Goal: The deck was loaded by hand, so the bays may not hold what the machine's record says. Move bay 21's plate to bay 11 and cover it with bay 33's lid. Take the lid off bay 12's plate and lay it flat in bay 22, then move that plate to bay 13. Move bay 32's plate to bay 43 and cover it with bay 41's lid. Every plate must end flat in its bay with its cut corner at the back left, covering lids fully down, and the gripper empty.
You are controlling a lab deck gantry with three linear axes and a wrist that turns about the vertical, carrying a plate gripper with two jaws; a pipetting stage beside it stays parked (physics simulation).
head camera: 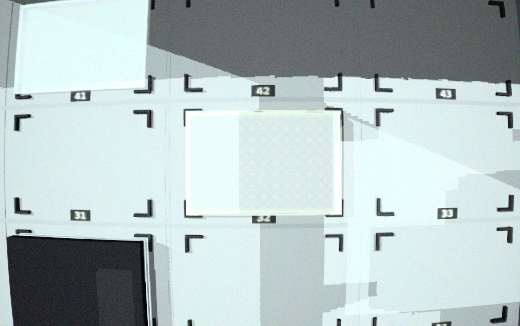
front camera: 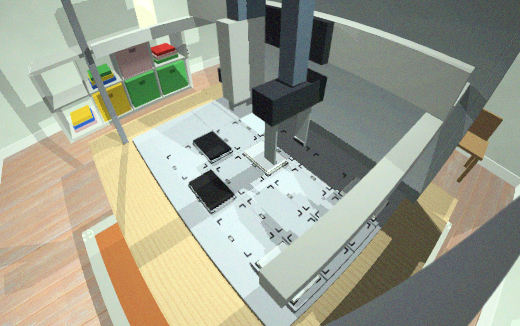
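Pixels of known places: gripper, fingertip midpoint: [front camera: 285, 151]; robot's base at its link origin: [front camera: 167, 157].
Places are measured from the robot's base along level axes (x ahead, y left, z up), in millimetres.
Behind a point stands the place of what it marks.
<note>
My gripper [front camera: 286, 154] @[x 356, y 211, z 158 mm] hangs with its two jaws wide apart and nothing between them. In the front view its near jaw covers part of the pale plate [front camera: 256, 156] @[x 213, y 233, z 14 mm] [head camera: 285, 165] @[x 245, y 255, z 14 mm] in bay 32; its exact height is hard to tell. That plate lies flat, with wells faintly showing; I cannot tell if it is lidded. Bay 21's black-topped plate [front camera: 212, 145] @[x 72, y 149, z 17 mm] [head camera: 55, 282] @[x 48, y 155, z 17 mm] and bay 12's black-topped plate [front camera: 211, 189] @[x 234, y 42, z 16 mm] sit in their bays. The pale lid [front camera: 253, 121] @[x 50, y 352, z 8 mm] [head camera: 82, 47] @[x 69, y 360, z 8 mm] lies in bay 41. Bay 33's lid does not show; bays 33, 43 and 22 show bare deck.
A thick pale beam [front camera: 350, 205] @[x 617, y 15, z 400 mm] crosses the right side of the deck and hides some bays. Pale pieces show partly beneath its near end. A tall pale column [front camera: 235, 65] @[x 254, y 146, z 373 mm] stands behind the deck at the left. Shadows darken the back bays.
</note>
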